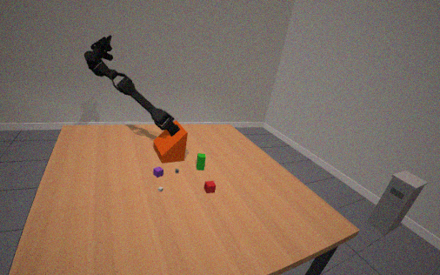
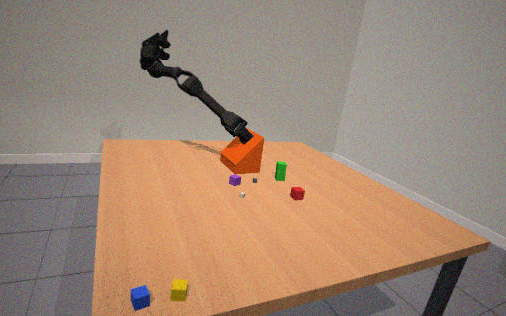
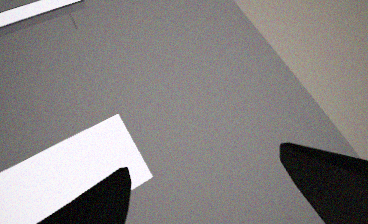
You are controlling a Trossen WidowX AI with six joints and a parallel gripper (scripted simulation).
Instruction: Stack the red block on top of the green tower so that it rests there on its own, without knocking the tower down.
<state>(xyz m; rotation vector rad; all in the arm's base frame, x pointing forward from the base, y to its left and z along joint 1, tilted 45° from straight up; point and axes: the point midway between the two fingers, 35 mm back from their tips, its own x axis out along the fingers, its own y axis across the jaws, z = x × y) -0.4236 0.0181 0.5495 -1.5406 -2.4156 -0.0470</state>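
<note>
Right now the red block is 800 mm ahead of my gripper tip, 440 mm to the left of it and 580 mm below it. Also, from my gripper tip: blue cube: 1190 mm ahead, 200 mm to the right, 580 mm below; yellow cube: 1190 mm ahead, 120 mm to the right, 580 mm below; purple cube: 630 mm ahead, 230 mm to the left, 580 mm below.
</note>
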